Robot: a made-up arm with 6 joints.
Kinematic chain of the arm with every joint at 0, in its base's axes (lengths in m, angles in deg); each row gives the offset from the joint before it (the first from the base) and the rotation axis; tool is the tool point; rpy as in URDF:
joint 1: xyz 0 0 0.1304 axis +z
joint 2: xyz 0 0 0 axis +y
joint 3: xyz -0.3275 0 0.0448 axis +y
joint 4: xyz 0.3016 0 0.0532 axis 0.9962 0 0.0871
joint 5: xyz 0 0 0 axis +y
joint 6: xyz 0.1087 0 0.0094 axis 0.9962 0 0.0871
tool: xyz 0 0 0 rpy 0 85 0
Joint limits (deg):
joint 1: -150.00..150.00
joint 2: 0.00..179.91
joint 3: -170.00..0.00
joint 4: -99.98..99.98
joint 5: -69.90..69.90
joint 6: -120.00..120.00
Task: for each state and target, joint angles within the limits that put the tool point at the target. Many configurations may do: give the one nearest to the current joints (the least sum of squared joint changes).
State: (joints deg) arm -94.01 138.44 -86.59 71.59 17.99 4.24
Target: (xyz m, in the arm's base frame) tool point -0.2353 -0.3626 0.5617
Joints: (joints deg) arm -125.95 87.86 -94.59 71.28 12.48 4.24
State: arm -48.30 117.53 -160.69 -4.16 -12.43 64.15
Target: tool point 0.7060 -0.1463 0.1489
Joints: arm -11.78 154.14 -132.34 -4.75 -5.51 64.15
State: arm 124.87 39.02 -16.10 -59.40 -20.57 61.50
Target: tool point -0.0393 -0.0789 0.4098
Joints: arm 130.37 0.00 -24.63 -68.18 -53.20 61.50
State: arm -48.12 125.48 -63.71 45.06 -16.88 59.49
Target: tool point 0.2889 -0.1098 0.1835
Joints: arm -19.89 82.24 -30.94 45.07 -3.72 59.49
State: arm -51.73 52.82 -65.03 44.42 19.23 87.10
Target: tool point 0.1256 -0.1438 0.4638
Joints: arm -57.25 42.85 -49.47 42.21 22.28 87.10
